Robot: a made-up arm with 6 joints.
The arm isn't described. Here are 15 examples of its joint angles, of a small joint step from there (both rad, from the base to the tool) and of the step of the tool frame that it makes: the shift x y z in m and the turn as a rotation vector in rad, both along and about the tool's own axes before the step.
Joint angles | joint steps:
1: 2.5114 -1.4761 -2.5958 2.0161 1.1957 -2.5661 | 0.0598 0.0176 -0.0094 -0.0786 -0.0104 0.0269
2: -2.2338 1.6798 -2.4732 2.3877 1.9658 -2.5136 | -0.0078 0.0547 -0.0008 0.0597 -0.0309 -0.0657
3: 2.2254 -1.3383 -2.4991 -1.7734 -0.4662 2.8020 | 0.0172 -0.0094 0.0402 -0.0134 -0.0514 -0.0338
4: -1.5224 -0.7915 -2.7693 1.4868 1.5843 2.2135 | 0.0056 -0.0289 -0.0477 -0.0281 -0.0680 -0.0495
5: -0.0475 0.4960 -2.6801 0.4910 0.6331 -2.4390 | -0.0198 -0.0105 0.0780 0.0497 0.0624 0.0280
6: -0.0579 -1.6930 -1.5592 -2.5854 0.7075 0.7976 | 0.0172 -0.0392 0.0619 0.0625 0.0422 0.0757
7: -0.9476 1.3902 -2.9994 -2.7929 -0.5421 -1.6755 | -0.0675 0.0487 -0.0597 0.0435 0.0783 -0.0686
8: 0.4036 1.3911 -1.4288 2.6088 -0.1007 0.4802 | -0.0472 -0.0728 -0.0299 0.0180 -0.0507 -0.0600
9: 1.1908 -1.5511 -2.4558 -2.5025 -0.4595 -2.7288 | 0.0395 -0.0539 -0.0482 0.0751 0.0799 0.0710
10: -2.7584 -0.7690 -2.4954 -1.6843 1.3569 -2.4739 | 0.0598 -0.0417 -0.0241 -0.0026 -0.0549 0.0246
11: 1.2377 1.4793 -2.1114 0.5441 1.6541 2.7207 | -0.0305 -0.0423 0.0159 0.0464 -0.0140 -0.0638
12: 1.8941 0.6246 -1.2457 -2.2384 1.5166 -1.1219 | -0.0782 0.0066 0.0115 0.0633 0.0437 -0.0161
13: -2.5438 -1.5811 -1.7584 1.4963 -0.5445 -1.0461 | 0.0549 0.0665 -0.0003 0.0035 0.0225 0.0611
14: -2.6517 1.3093 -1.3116 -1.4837 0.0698 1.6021 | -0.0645 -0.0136 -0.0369 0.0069 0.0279 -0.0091
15: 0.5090 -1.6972 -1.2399 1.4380 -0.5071 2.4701 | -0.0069 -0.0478 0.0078 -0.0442 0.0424 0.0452
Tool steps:
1: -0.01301 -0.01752 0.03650 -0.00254 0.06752 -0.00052
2: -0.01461 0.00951 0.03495 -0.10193 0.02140 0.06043
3: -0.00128 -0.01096 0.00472 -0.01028 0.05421 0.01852
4: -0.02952 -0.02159 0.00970 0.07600 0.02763 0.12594
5: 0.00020 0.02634 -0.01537 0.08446 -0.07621 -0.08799
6: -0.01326 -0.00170 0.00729 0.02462 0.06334 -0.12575
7: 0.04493 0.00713 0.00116 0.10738 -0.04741 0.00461
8: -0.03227 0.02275 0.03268 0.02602 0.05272 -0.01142
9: 0.04783 0.04140 0.03352 0.14666 -0.12832 -0.14525
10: -0.01127 0.03038 -0.01863 -0.05468 0.00481 -0.10052
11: 0.00866 -0.00313 0.02632 -0.04337 0.07240 0.06787
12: 0.03427 0.02467 -0.02312 0.11732 -0.08683 0.05320
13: -0.03599 -0.02923 -0.03811 -0.03016 0.08337 -0.07683
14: 0.03070 -0.02817 0.00612 -0.02389 -0.04494 -0.06625
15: -0.01569 -0.01388 0.01666 -0.06781 0.00755 -0.01847
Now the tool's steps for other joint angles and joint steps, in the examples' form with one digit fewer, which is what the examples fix.
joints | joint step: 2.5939 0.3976 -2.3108 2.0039 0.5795 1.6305 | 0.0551 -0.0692 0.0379 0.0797 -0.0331 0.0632
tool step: -0.0122 -0.0430 -0.0072 -0.0322 0.0538 -0.1446
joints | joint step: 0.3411 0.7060 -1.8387 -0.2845 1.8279 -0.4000 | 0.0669 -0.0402 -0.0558 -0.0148 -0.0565 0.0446
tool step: -0.0089 0.0303 0.0499 -0.1044 -0.1374 -0.0228
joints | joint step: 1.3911 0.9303 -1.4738 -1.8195 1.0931 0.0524 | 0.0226 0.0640 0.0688 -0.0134 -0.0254 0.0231
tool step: 0.0349 0.0597 0.0144 0.0341 -0.0669 0.1037
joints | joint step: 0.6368 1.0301 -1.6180 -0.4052 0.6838 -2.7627 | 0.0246 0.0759 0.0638 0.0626 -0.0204 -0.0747
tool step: 0.0370 -0.0272 -0.0572 -0.0349 -0.1241 0.0814
